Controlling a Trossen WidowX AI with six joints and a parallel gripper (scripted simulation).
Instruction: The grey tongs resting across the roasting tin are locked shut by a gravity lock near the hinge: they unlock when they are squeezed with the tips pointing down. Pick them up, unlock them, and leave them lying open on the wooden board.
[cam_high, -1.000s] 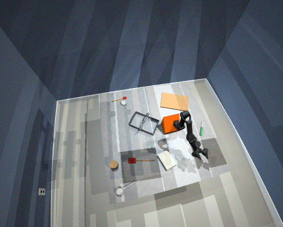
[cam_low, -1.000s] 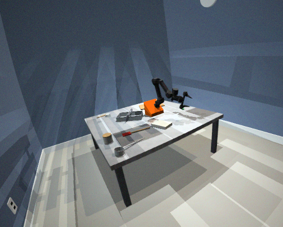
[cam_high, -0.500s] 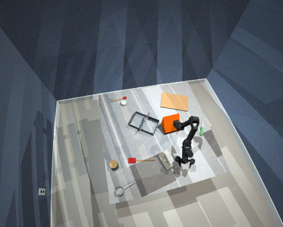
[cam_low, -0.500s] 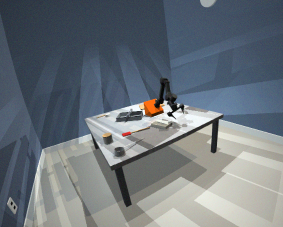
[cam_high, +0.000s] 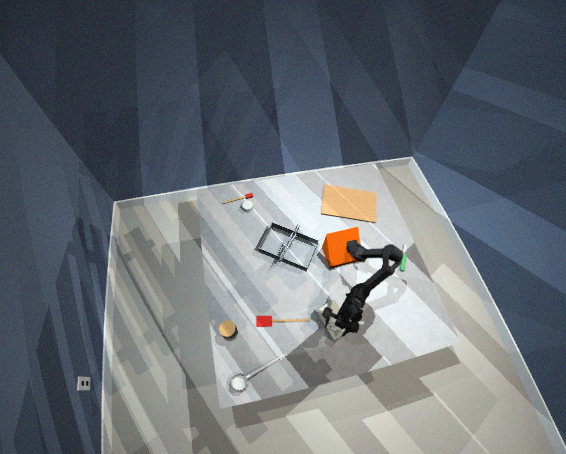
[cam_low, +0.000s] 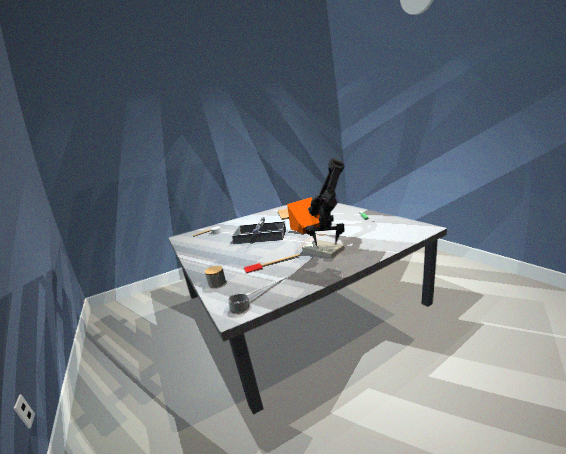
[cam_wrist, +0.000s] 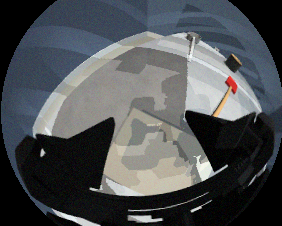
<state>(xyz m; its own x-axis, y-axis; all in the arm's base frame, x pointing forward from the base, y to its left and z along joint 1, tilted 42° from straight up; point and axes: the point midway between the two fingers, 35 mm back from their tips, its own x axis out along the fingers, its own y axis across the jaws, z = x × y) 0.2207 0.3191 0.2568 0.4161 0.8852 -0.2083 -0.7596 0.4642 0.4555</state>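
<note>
Right now my gripper tip is 11 cm short of the roasting tin, 53 cm to the left of it and 3 cm above it. The rest, counted from my gripper tip: wooden board: 36 cm behind, 77 cm to the right, 5 cm below; red spatula: 26 cm ahead, 13 cm to the right, 5 cm below; cream slab: 3 cm behind, 7 cm to the right, 4 cm below.
</note>
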